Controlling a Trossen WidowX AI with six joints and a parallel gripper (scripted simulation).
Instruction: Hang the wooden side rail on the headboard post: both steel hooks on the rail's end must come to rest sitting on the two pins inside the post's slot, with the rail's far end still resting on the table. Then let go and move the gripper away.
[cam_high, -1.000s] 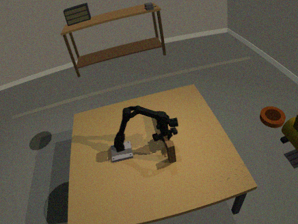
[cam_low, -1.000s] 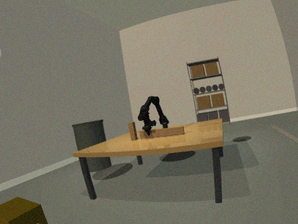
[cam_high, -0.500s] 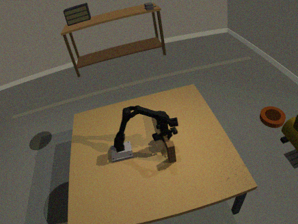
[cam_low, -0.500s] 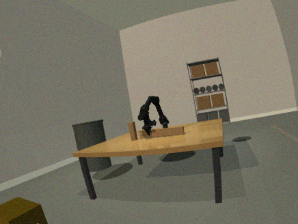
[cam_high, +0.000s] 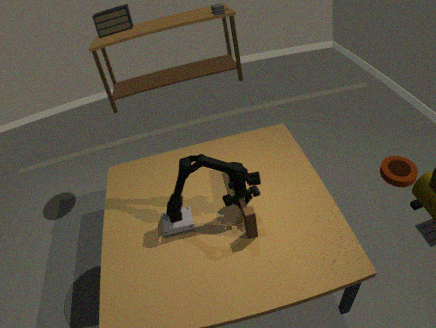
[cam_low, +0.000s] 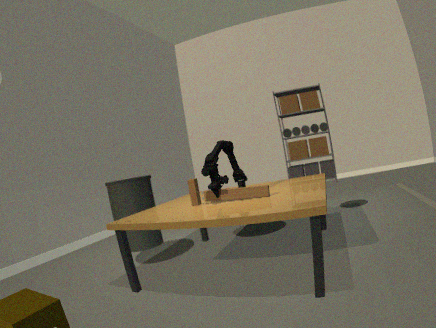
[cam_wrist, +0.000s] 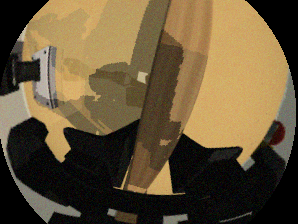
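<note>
Now: the wooden headboard post 10 mm behind my gripper tip, 160 mm to the right of it and 50 mm above it.
</note>
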